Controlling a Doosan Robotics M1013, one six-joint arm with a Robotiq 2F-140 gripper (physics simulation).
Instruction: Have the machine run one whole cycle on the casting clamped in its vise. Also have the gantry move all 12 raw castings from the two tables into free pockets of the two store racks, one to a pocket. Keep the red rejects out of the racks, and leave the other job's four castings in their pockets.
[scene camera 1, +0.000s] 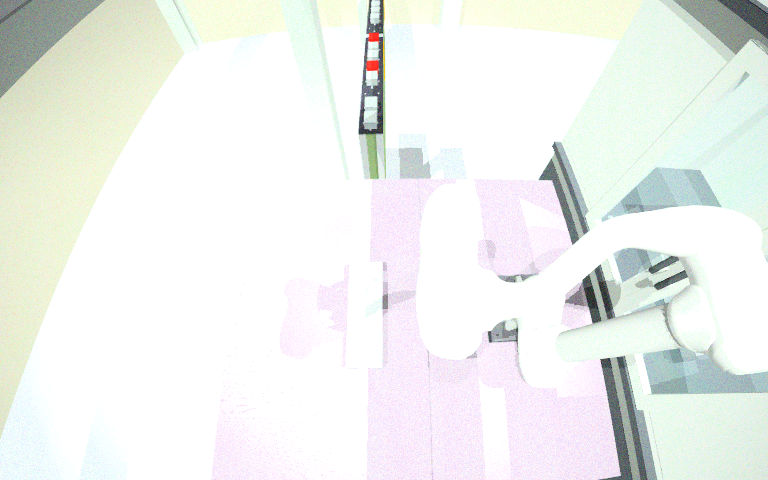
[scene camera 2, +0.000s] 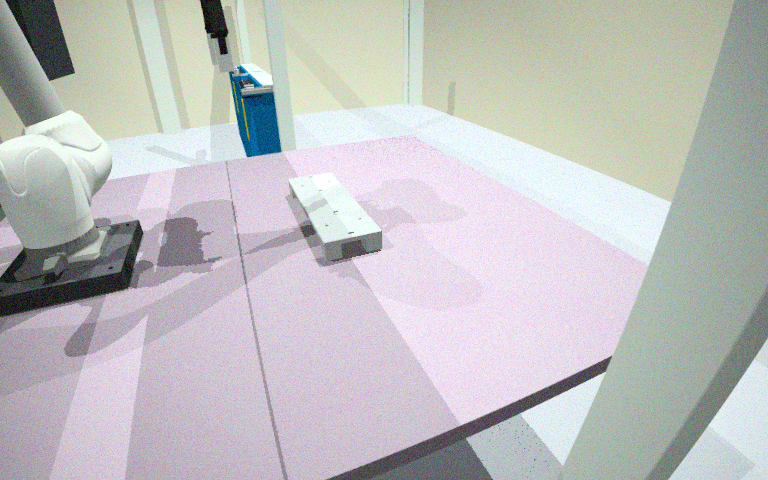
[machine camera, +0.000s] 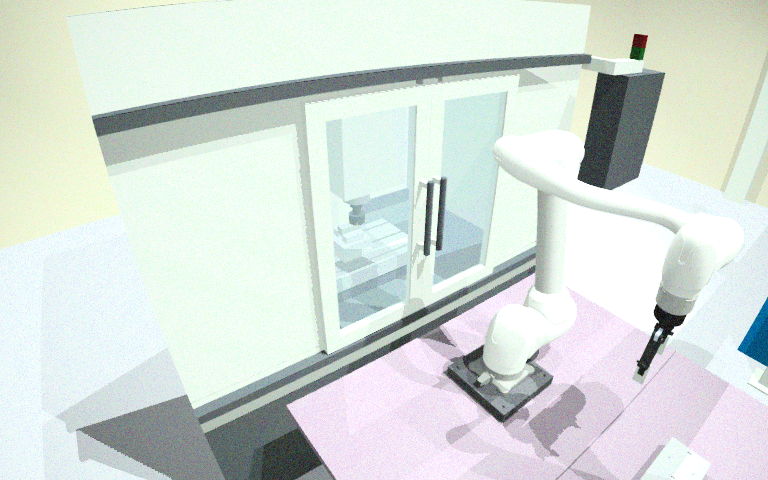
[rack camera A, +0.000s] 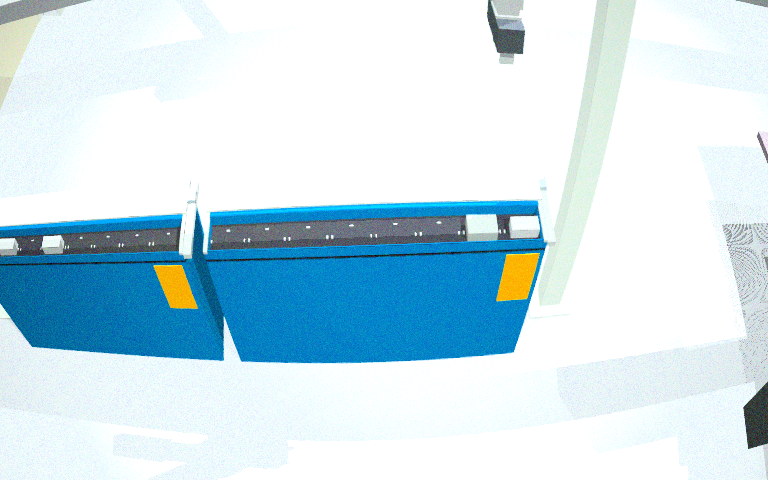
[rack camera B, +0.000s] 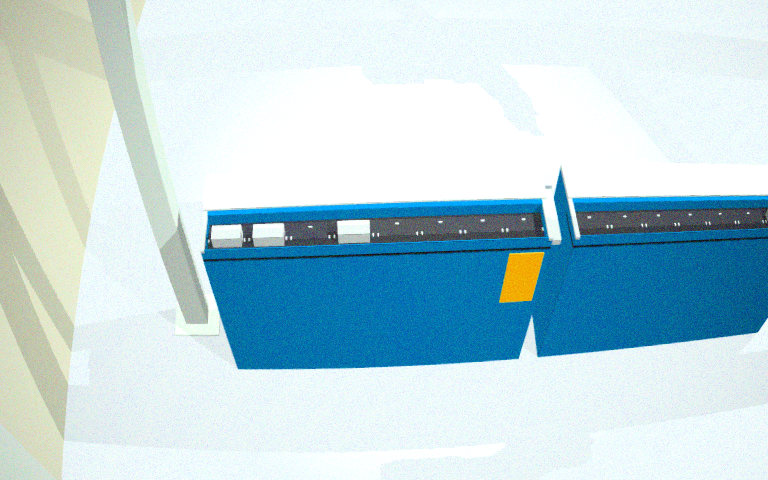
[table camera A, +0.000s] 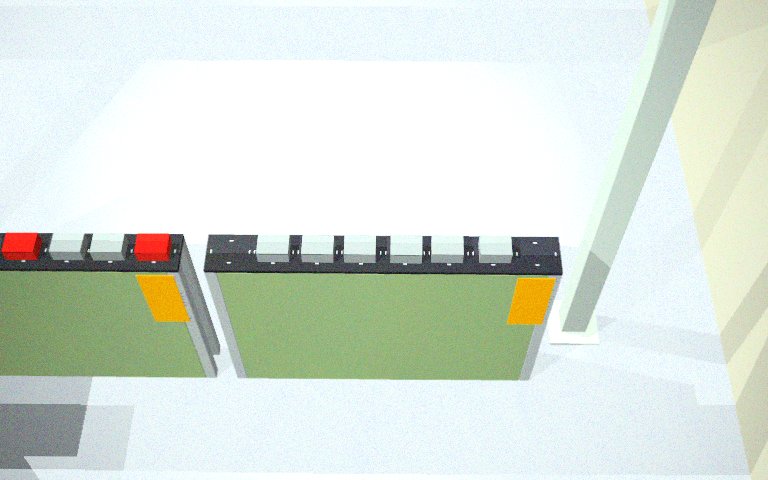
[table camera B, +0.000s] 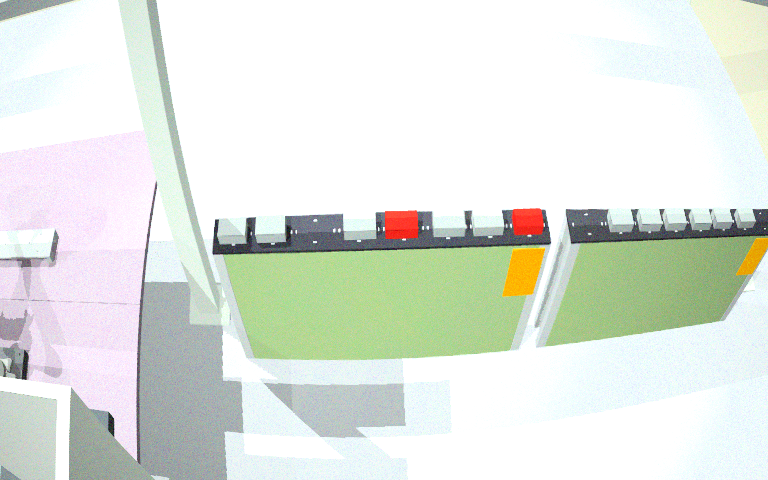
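Where they show: gripper, fingertip midpoint: (scene camera 2: 222, 67); arm's base at its link origin: (scene camera 2: 68, 253) (machine camera: 501, 369).
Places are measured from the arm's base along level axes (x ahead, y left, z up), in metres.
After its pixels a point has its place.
My gripper (machine camera: 651, 363) {x 0.441, y 0.008, z 0.366 m} hangs open and empty at the wrist above the pink table in the machine camera; it shows edge-on in scene camera 2. The machine's doors (machine camera: 425, 217) {x -0.419, y -0.030, z 0.463 m} are shut. Behind the glass, the spindle (machine camera: 356, 212) is low over the vise; the clamped casting is too small to make out. The right-hand store rack (rack camera A: 373, 308) {x 0.671, y 2.646, z -0.338 m} holds two pale castings (rack camera A: 481, 227) {x 0.715, y 2.295, z 0.057 m} (rack camera A: 523, 226) {x 0.709, y 2.149, z 0.056 m} at its right end. The other rack (rack camera B: 368, 311) {x 0.713, y 3.889, z -0.349 m} holds three. One green table (table camera A: 368, 328) {x 0.485, y -2.757, z -0.370 m} carries several pale castings (table camera A: 359, 249) {x 0.538, y -2.736, z 0.056 m}; the other (table camera B: 373, 305) {x 0.527, y -1.559, z -0.349 m} carries several more and two red rejects (table camera B: 400, 224) {x 0.577, y -1.650, z 0.056 m} (table camera B: 527, 221) {x 0.562, y -2.070, z 0.057 m}.
The dark gantry tool (rack camera A: 508, 38) {x 0.650, y 2.297, z 0.996 m} hangs high, away from the rack pockets. Pale posts (rack camera A: 589, 147) {x 0.854, y 1.898, z 0.296 m} (rack camera B: 150, 164) {x 0.946, y 4.582, z 0.260 m} (table camera A: 628, 181) {x 0.666, y -3.574, z 0.214 m} (table camera B: 169, 147) {x 0.758, y -0.889, z 0.337 m} stand near the racks and tables. A pale block (scene camera 2: 336, 209) {x 0.654, y -0.084, z 0.005 m} (scene camera 1: 365, 314) {x 0.648, y -0.011, z 0.007 m} lies on the pink table. A dark control box (machine camera: 620, 130) {x -0.243, y 1.093, z 0.656 m} hangs beside the machine.
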